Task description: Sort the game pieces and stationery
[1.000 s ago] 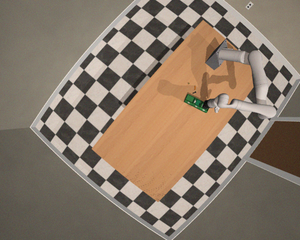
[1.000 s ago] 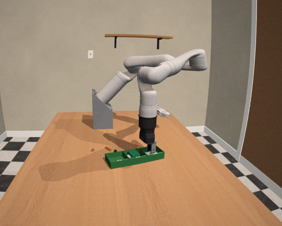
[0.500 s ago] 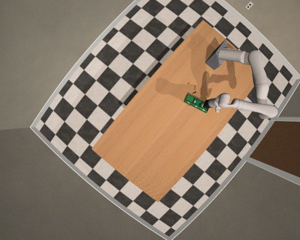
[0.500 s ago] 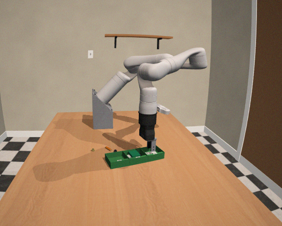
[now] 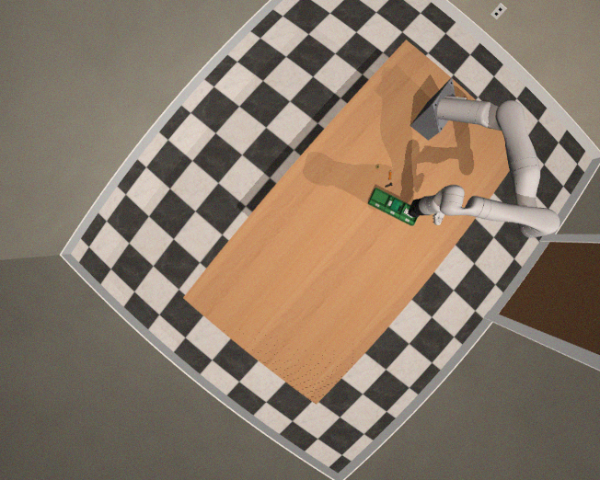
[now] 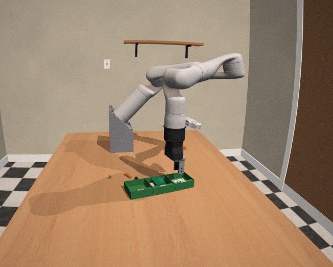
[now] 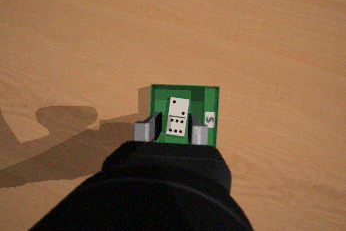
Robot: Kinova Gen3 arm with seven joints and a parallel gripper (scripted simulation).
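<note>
The white domino lies 60 mm below my hand. Also, from my hand: dark piece (70 mm behind, 160 mm to the right, 60 mm below); flat green block (10 mm ahead, 80 mm to the right, 50 mm below); green three-compartment tray (20 mm ahead, 80 mm to the right, 60 mm below).
</note>
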